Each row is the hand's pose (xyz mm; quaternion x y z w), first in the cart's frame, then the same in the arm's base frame.
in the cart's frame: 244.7 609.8 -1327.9 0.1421 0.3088 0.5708 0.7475
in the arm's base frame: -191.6 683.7 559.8 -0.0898 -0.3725 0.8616 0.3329
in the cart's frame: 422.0 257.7 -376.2 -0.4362 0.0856 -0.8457 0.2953
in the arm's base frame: -211.3 -301.8 859.3 0.2728 0.0096 -0.6025 0.7500
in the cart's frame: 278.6 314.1 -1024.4 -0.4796 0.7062 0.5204 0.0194
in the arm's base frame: -27.7 299.4 638.3 -0.8785 0.0268 0.3183 0.3553
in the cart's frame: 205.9 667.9 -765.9 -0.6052 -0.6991 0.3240 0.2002
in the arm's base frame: -453.0 182.0 586.4 0.1780 0.9170 0.3060 0.1838
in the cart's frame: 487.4 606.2 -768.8 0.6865 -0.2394 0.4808 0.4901
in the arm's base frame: -389.9 196.1 867.3 -0.4351 0.2994 -0.7986 0.2887
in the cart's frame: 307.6 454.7 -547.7 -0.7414 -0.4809 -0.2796 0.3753
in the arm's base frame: -333.3 -85.2 719.6 0.0437 -0.7191 -0.5970 0.3531
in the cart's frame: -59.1 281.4 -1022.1 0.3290 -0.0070 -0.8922 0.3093
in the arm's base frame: -3.7 244.3 304.4 0.8124 0.2901 -0.2341 0.4484
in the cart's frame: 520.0 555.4 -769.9 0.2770 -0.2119 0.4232 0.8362
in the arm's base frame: -341.7 182.5 901.0 0.3303 -0.6292 0.6945 0.1125
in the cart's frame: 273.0 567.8 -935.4 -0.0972 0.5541 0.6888 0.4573
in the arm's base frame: -296.4 309.7 635.8 -0.5128 -0.2067 0.7661 0.3277
